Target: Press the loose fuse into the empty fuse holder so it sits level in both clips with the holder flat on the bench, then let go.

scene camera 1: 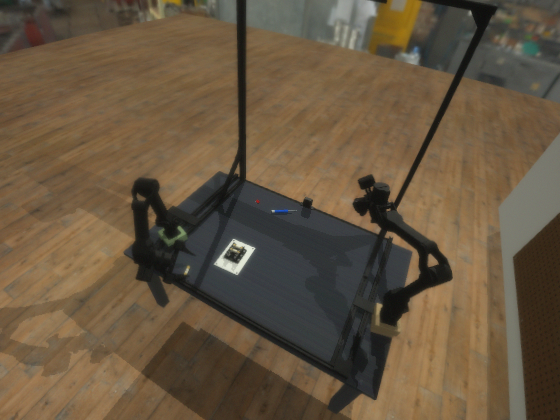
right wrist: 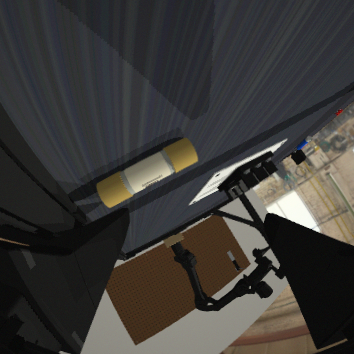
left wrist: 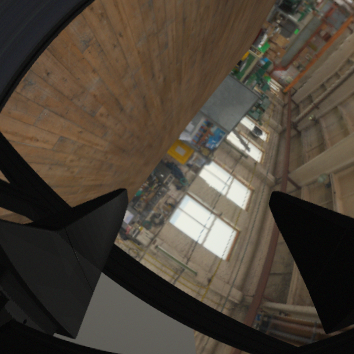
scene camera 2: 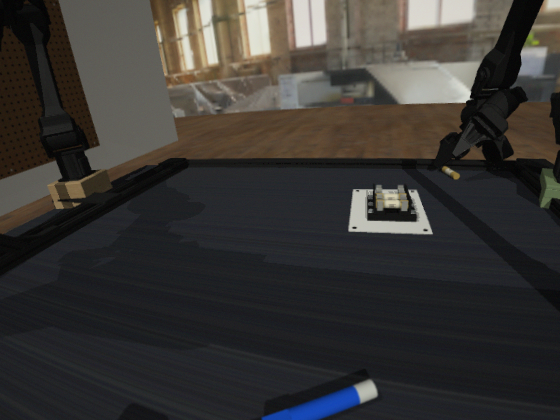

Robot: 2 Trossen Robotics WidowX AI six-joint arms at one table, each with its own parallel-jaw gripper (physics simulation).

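Frame: origin at the left arm's base, x back, y left, z down, level; millimetres.
Seen in the pictures: left gripper, fingertip midpoint: [scene camera 1: 369, 187] [left wrist: 200, 197]; right gripper, fingertip midpoint: [scene camera 1: 192, 265] [right wrist: 198, 218] [scene camera 2: 443, 161]; left arm's base at its link origin: [scene camera 1: 388, 317] [right wrist: 174, 242] [scene camera 2: 77, 176]; right arm's base at its link origin: [scene camera 1: 172, 232].
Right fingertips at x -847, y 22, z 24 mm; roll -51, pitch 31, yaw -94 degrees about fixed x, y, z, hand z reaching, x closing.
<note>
Pixels of each thing's top centre, then the offset from my right fingertips to it. "pt": a spot on its surface instead.
- loose fuse at its top centre: [right wrist: 153, 183] [scene camera 2: 450, 169] [scene camera 1: 186, 270] dx -25, dy +17, dz +25 mm
- blue screwdriver at its top centre: [scene camera 2: 286, 414] [right wrist: 301, 147] [scene camera 1: 284, 210] dx +283, dy -506, dz +25 mm
- small red object at its top centre: [right wrist: 339, 112] [scene camera 1: 257, 201] dx +116, dy -527, dz +30 mm
- small black block at a spot on its surface: [right wrist: 298, 157] [scene camera 1: 306, 202] pt dx +385, dy -588, dz +5 mm
The loose fuse [scene camera 1: 187, 270] [scene camera 2: 450, 173] [right wrist: 147, 173], white with gold end caps, lies on its side on the dark bench near the edge. The black fuse holder [scene camera 1: 234, 252] [scene camera 2: 392, 211] [right wrist: 248, 172] stands on a white plate [scene camera 1: 223, 265] [scene camera 2: 359, 223]; pale fuses show in its upright clips in scene camera 2, but its empty place is hard to make out. My right gripper [scene camera 2: 467, 165] [right wrist: 198, 218] is open and low beside the loose fuse, which is not gripped. My left gripper [scene camera 1: 361, 202] [left wrist: 200, 197] is open and empty, raised high at the right of scene camera 1.
A blue screwdriver [scene camera 1: 281, 211] [scene camera 2: 320, 402], a small red object [scene camera 1: 257, 202] [right wrist: 339, 112] and a small black block [scene camera 1: 307, 202] [right wrist: 298, 157] are along the bench's far side in scene camera 1. Black frame posts [scene camera 1: 242, 100] rise from the bench, with rails at both sides.
</note>
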